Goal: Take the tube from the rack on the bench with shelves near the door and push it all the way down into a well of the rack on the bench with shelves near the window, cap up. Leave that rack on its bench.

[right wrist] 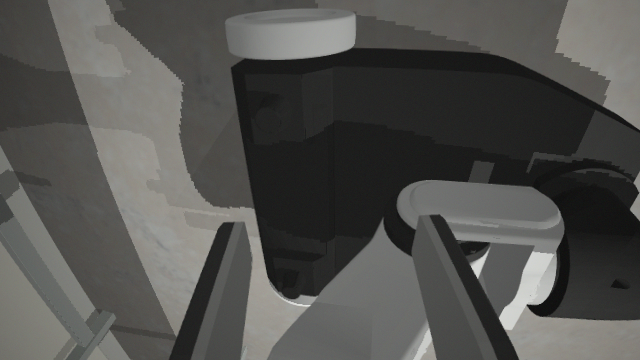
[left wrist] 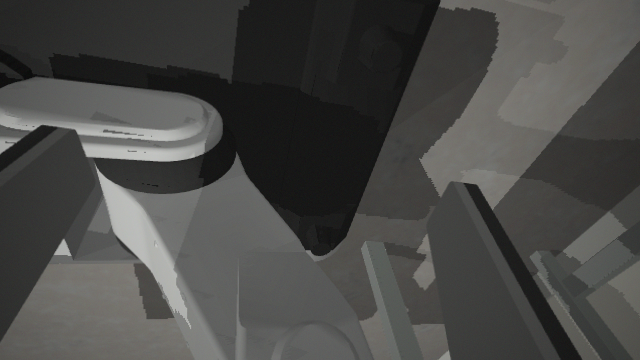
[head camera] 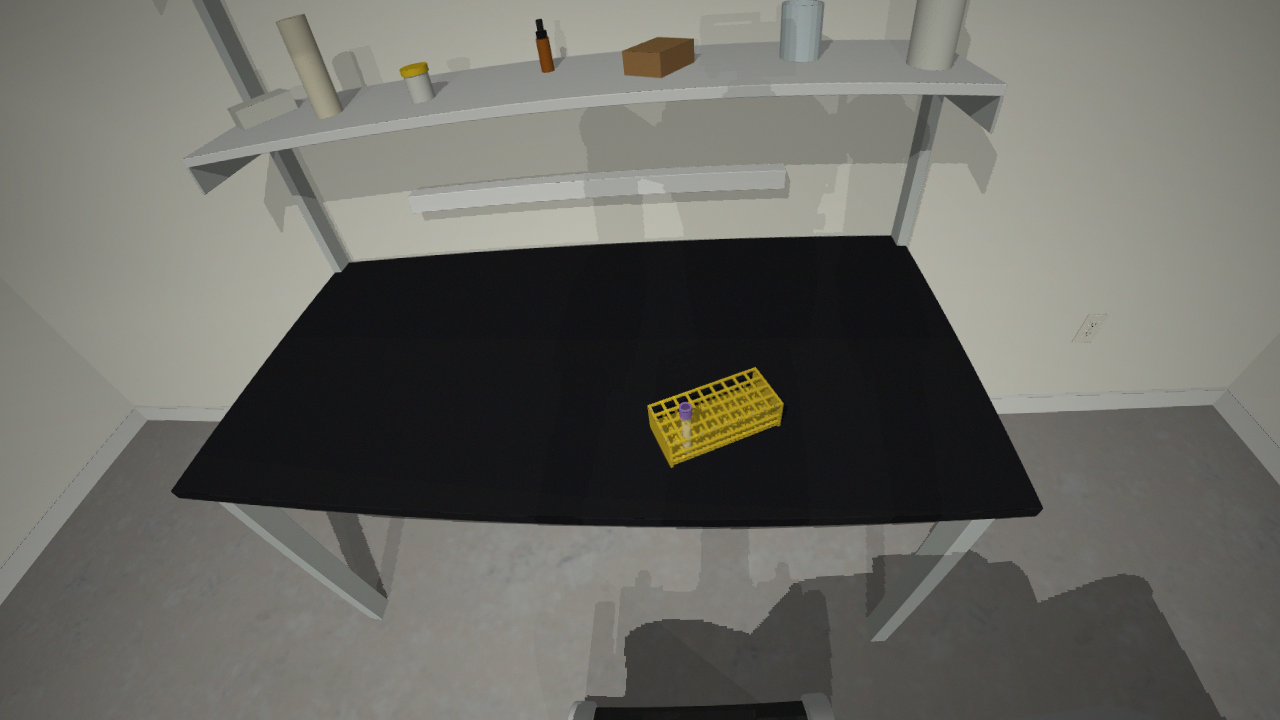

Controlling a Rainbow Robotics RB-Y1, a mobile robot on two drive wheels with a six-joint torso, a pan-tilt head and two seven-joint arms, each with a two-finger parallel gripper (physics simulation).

Labels:
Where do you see a yellow tube rack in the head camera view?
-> At 726, 419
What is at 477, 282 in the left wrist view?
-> My left gripper.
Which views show my right gripper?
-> The right wrist view only.

